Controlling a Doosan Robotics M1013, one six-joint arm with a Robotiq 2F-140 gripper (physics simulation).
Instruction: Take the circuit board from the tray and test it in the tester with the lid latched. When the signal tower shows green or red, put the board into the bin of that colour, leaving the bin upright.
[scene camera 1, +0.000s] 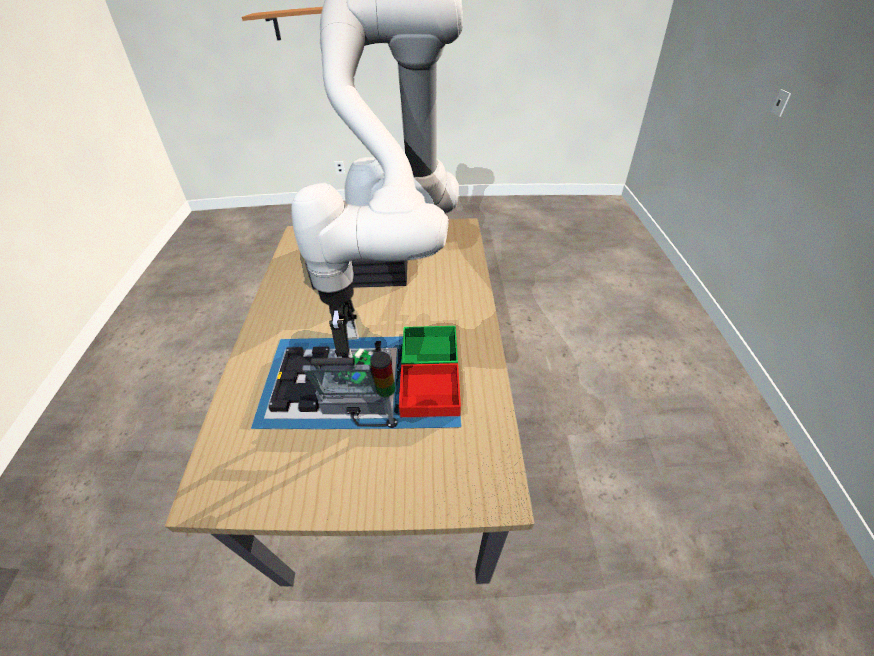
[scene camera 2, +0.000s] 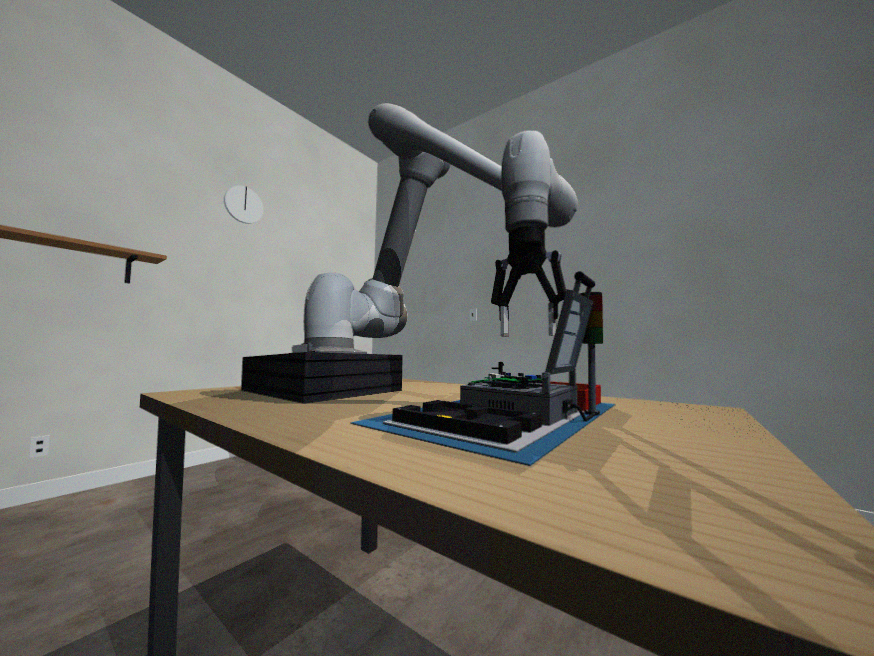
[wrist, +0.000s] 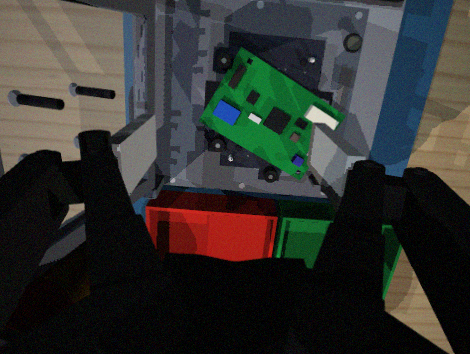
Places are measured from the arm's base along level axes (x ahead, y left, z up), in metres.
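Pixels of known places: gripper, fingertip midpoint: (scene camera 1: 351, 353) (scene camera 2: 527, 336) (wrist: 233, 139).
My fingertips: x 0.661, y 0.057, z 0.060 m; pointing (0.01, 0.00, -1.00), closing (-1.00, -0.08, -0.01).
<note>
Behind a point stands the place of what it marks.
The circuit board (scene camera 1: 362, 356) {x 0.593, y 0.061, z -0.031 m} (scene camera 2: 504, 379) {x 0.626, y 0.021, z -0.031 m} (wrist: 280, 95) {x 0.623, y 0.037, z -0.030 m} lies on the tester (scene camera 1: 338, 407) {x 0.741, y 0.015, z -0.066 m} (scene camera 2: 480, 396) {x 0.608, y -0.041, z -0.061 m} (wrist: 300, 15) {x 0.617, y -0.029, z -0.044 m}, turned at an angle to the dark nest and its round posts. The tester's lid (scene camera 2: 569, 335) {x 0.758, y 0.025, z 0.059 m} stands raised. My gripper (scene camera 1: 346, 342) {x 0.661, y 0.057, z 0.060 m} (scene camera 2: 528, 334) {x 0.661, y 0.057, z 0.060 m} (wrist: 233, 139) {x 0.661, y 0.057, z 0.060 m} is open and empty above the board, its fingers pointing down; one finger is near the lid. The black tray (scene camera 1: 278, 405) {x 0.734, y -0.155, z -0.076 m} (scene camera 2: 451, 423) {x 0.649, y -0.187, z -0.083 m} holds no visible board. The signal tower (scene camera 1: 381, 374) {x 0.784, y 0.157, z 0.130 m} (scene camera 2: 596, 317) {x 0.776, y 0.138, z 0.100 m} shows dim red, amber and green segments; none is clearly lit.
The red bin (scene camera 1: 430, 386) {x 0.642, y 0.250, z -0.097 m} (scene camera 2: 589, 395) (wrist: 240, 232) {x 0.632, y 0.218, z -0.098 m} and green bin (scene camera 1: 429, 346) {x 0.491, y 0.240, z -0.098 m} (wrist: 304, 239) {x 0.550, y 0.218, z -0.098 m} stand upright beside the tester. All stand on a blue mat (scene camera 1: 264, 416) {x 0.754, y -0.198, z -0.102 m} (scene camera 2: 533, 455) {x 0.783, y -0.191, z -0.102 m} on the wooden table (scene camera 1: 352, 487) {x 0.940, y 0.078, z -0.104 m} (scene camera 2: 670, 451) {x 0.914, y -0.044, z -0.104 m}. The tower's pole rises beside the lid.
</note>
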